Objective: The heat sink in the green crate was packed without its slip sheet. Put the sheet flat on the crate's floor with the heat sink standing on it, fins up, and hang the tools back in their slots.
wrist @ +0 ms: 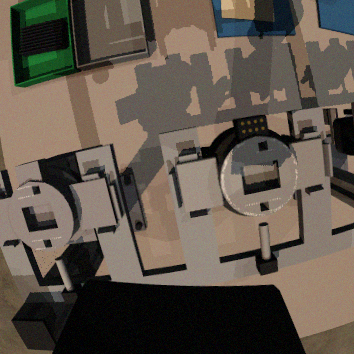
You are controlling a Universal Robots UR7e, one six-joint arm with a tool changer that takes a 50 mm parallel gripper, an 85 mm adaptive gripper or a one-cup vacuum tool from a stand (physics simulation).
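Frame: origin at the arm's base, x ahead, y left, z up, level; centimetres.
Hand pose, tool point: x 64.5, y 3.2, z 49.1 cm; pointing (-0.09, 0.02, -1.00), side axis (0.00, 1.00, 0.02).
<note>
After its pixels a point has its place.
The green crate [47, 74] @[x 49.6, y -22.1, z 0.0 cm] is at the upper left in the wrist view. The black heat sink [44, 37] @[x 41.5, y -23.9, z -1.0 cm] lies in it with its ridged fins facing up, and green floor shows around it. A cream sheet [247, 10] @[x 35.2, y 16.5, z -3.0 cm] lies in a blue tray [255, 31] @[x 39.7, y 18.2, z -3.2 cm] at the top, partly cut off by the frame. The tool stand [200, 245] @[x 68.7, y 5.4, z 30.0 cm] crosses the lower half. One round tool plate [57, 199] @[x 64.6, y -6.2, z 31.8 cm] sits in its left slot and another round plate [287, 175] @[x 62.1, y 11.8, z 31.8 cm] in its middle slot. A black tool part [345, 135] @[x 58.8, y 23.4, z 21.8 cm] shows at the right edge. My gripper's fingers do not show.
A grey open tray [112, 59] @[x 47.4, y -9.1, z -0.4 cm] stands right beside the green crate. A second blue tray [337, 17] @[x 32.5, y 37.9, z -3.2 cm] is at the upper right corner. A dark box [35, 320] @[x 76.4, y -9.7, z 33.3 cm] is at the lower left. A black wrist part [177, 320] fills the bottom. Broad shadows fall behind the stand.
</note>
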